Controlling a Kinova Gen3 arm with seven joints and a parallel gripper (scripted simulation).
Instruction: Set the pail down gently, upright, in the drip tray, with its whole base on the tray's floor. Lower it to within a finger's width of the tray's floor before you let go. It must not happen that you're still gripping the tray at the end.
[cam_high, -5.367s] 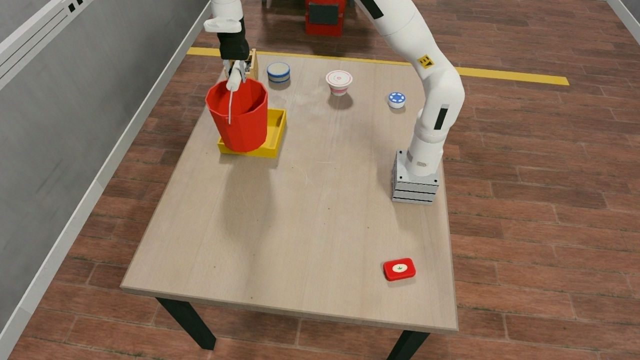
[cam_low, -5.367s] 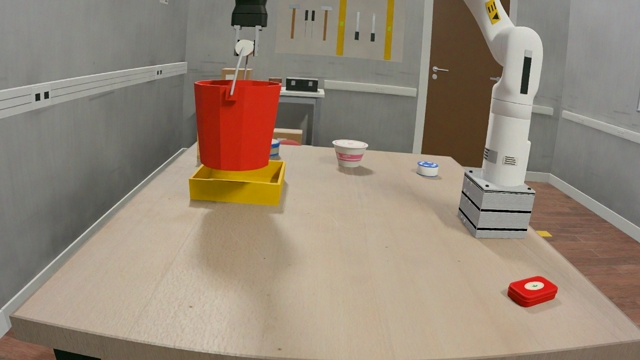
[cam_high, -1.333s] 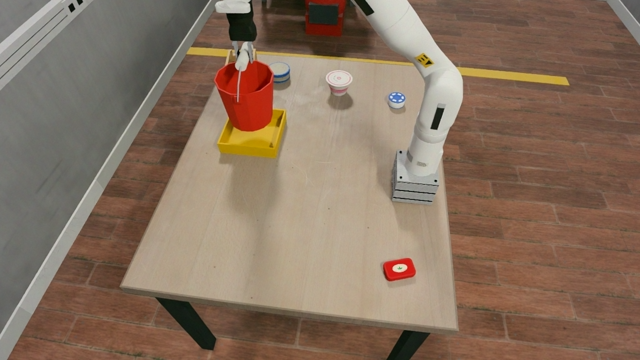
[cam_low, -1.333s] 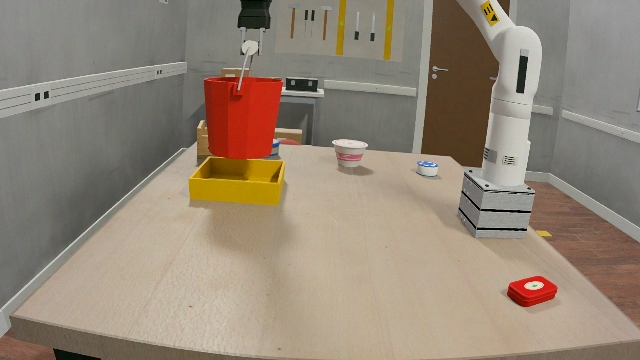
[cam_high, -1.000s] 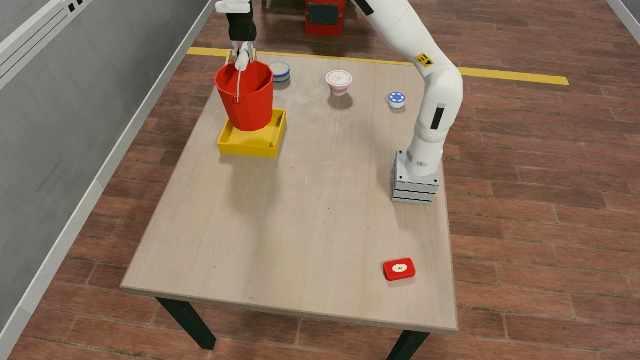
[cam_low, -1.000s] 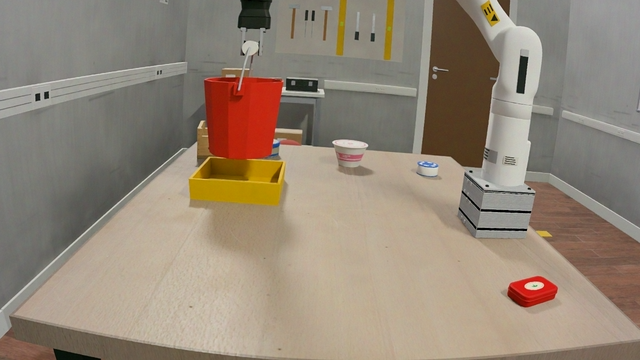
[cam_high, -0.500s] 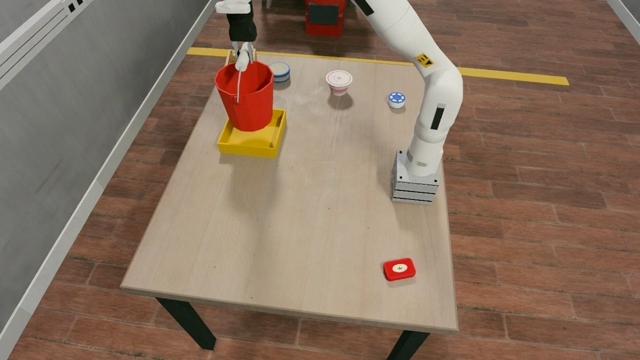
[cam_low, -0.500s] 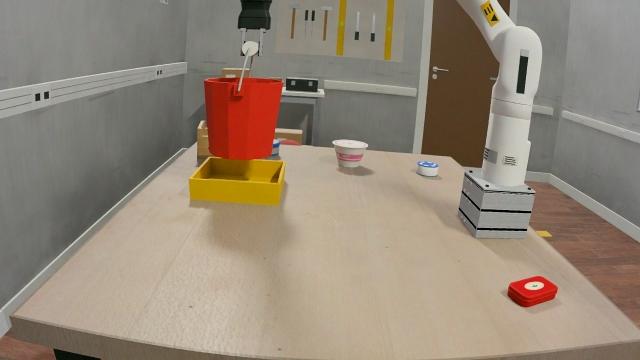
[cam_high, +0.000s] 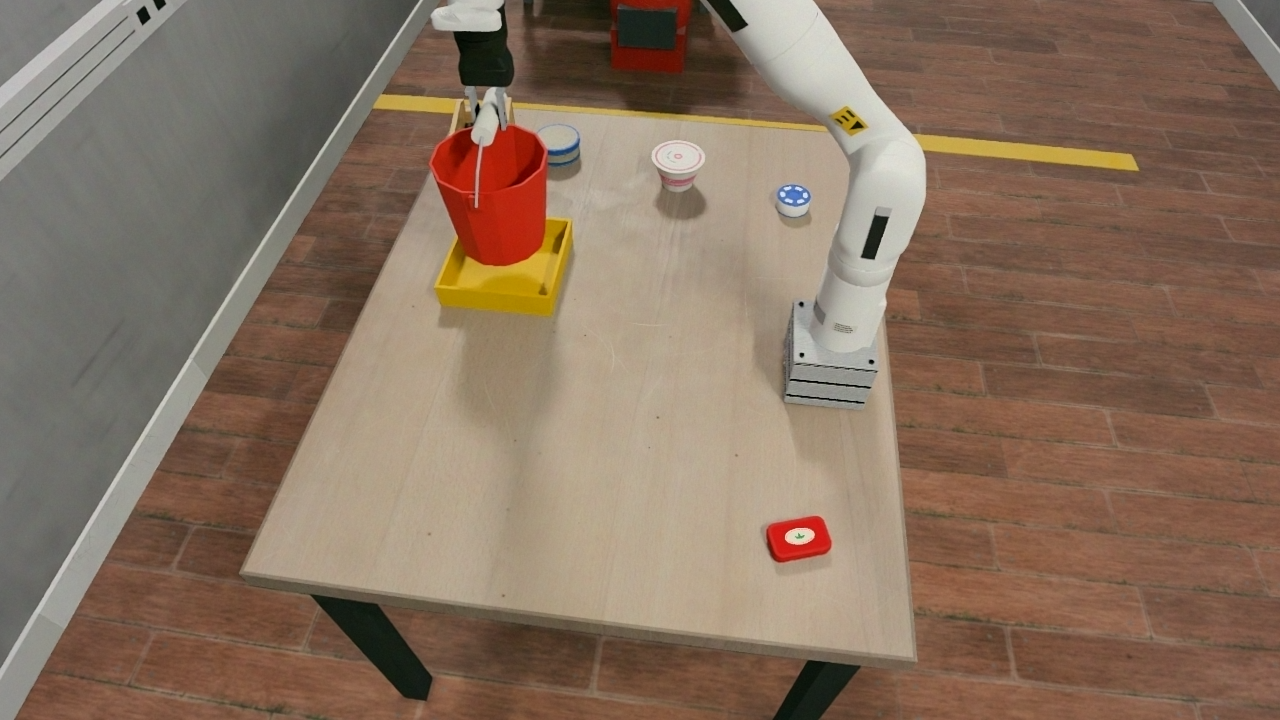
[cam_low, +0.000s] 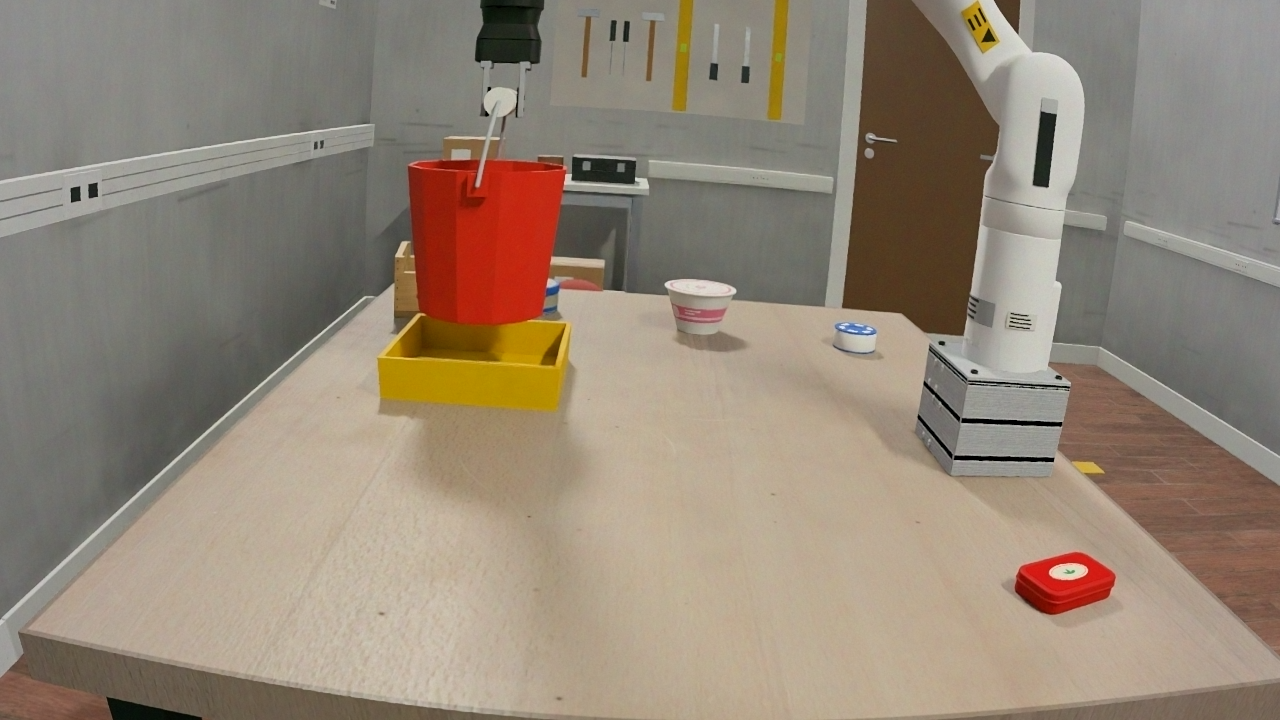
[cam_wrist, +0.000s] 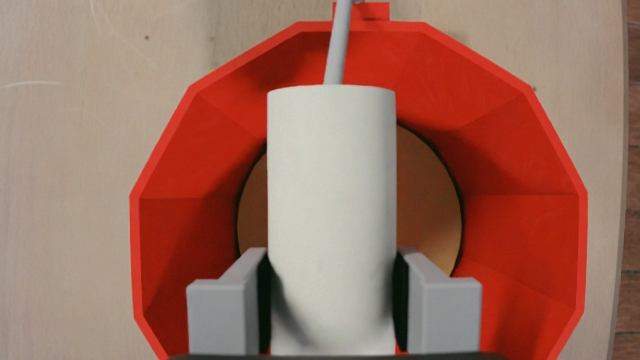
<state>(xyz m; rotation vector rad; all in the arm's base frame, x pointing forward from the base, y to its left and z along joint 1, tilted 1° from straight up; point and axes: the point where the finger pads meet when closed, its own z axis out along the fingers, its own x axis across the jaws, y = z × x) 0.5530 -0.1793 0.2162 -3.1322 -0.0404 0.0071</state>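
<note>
My hand is 10 cm above the red pail and 1 cm short of it. Round my hand: pail handle 3 cm below; yellow drip tray 31 cm below, 1 cm ahead; blue-banded round tin 36 cm to the right, 30 cm below, 2 cm behind.
</note>
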